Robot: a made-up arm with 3 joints. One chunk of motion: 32 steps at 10 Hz.
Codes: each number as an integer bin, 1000 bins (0 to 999) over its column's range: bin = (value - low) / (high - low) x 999, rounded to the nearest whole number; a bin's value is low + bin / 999 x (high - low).
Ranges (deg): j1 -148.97..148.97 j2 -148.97..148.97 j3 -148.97..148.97
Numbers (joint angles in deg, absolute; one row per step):
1: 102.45 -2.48 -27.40
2: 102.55 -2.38 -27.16
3: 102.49 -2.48 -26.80
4: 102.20 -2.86 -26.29
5: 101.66 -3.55 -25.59
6: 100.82 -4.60 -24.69
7: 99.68 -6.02 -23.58
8: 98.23 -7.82 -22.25
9: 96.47 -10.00 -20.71
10: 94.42 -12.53 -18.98
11: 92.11 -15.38 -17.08
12: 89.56 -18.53 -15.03
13: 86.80 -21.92 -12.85
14: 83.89 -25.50 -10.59
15: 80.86 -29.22 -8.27
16: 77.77 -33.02 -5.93
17: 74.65 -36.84 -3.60
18: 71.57 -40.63 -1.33
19: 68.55 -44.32 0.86
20: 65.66 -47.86 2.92
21: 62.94 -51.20 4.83
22: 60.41 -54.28 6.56
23: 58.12 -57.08 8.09
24: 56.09 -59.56 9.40
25: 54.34 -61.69 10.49
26: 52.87 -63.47 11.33
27: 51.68 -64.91 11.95
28: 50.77 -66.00 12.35
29: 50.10 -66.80 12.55
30: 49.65 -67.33 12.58
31: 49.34 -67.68 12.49
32: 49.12 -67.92 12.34
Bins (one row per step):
1: 843 491 408
2: 843 492 408
3: 843 491 410
4: 842 490 411
5: 840 488 414
6: 838 484 417
7: 834 479 420
8: 829 473 425
9: 823 466 430
10: 816 457 436
11: 808 448 442
12: 800 437 449
13: 791 426 456
14: 781 414 464
15: 771 402 472
16: 760 389 480
17: 750 376 487
18: 739 363 495
19: 729 351 502
20: 720 339 509
21: 711 328 516
22: 702 317 521
23: 694 308 527
24: 688 300 531
25: 682 293 535
26: 677 287 537
27: 673 282 540
28: 670 278 541
29: 667 276 542
30: 666 274 542
31: 665 273 541
32: 664 272 541

